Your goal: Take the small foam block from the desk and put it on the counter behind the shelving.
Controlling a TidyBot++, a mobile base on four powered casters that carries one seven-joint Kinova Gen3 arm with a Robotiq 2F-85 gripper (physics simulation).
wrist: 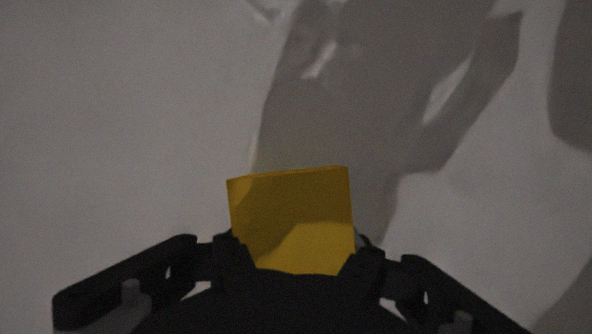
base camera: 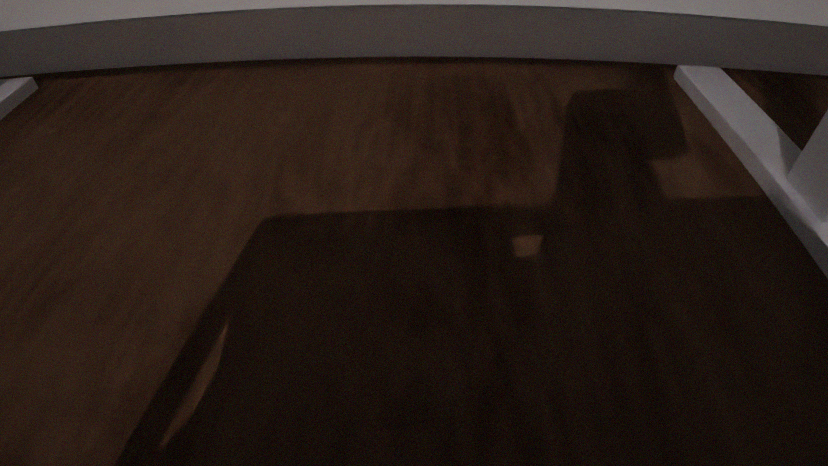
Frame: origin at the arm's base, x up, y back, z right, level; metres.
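Seen in the pictures: gripper, fingertip midpoint: [wrist: 299, 235].
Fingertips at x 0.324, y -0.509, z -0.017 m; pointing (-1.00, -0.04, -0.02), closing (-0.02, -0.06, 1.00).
Observation:
A point is followed by its place in that frame.
The yellow foam block [wrist: 292, 200] @(z -0.022, x 0.369, y -0.540 m) is in the lower middle of the wrist view, against the pale desk top [wrist: 125, 125] @(z -0.149, x 0.324, y -0.567 m). My gripper [wrist: 299, 235] @(z -0.017, x 0.324, y -0.509 m) is shut on the block, with one black finger against its left side and one against its right. The block's lower end is hidden behind the gripper's body. I cannot tell whether the block touches the desk. In the base camera view the desk's grey front edge [base camera: 405, 33] @(z 0.014, x -0.354, y -0.900 m) runs across the top. The counter and the shelving do not show.
A pale desk leg with a slanting foot [base camera: 735, 127] stands at the right of the base camera view, and part of another foot [base camera: 14, 92] @(z -0.694, x -0.374, y -0.836 m) shows at the left edge. Dark shadows lie on the brown wooden floor [base camera: 144, 173] @(z -0.343, x -0.396, y -0.588 m) and on the desk top.

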